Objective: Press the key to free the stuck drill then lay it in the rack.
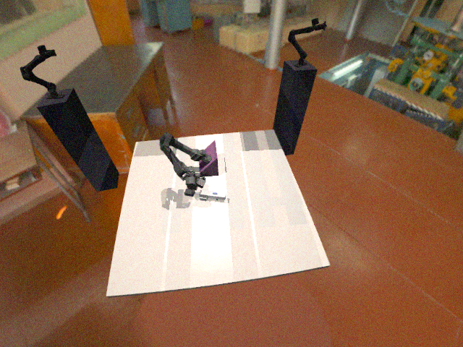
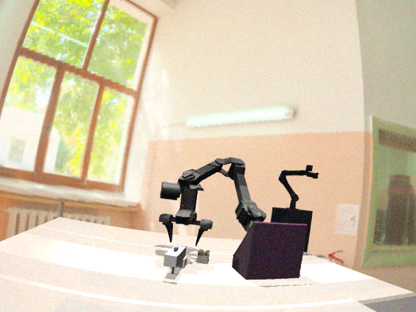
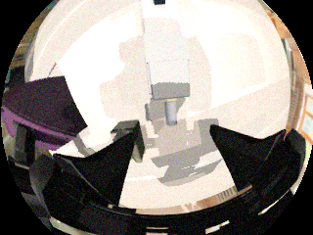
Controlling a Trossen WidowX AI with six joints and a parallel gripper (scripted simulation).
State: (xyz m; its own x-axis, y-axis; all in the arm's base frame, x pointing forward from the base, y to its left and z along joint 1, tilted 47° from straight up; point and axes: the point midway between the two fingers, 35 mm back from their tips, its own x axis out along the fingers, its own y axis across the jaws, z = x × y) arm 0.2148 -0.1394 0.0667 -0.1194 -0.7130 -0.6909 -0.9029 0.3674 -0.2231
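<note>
My gripper tip is 30 mm short of the pale yellow drill, 60 mm to the right of it and 10 mm above it. Also, from my gripper tip: blue key (60 mm ahead, 140 mm to the left, 10 mm below); olive rack (90 mm behind, 10 mm to the right, 40 mm below).
</note>
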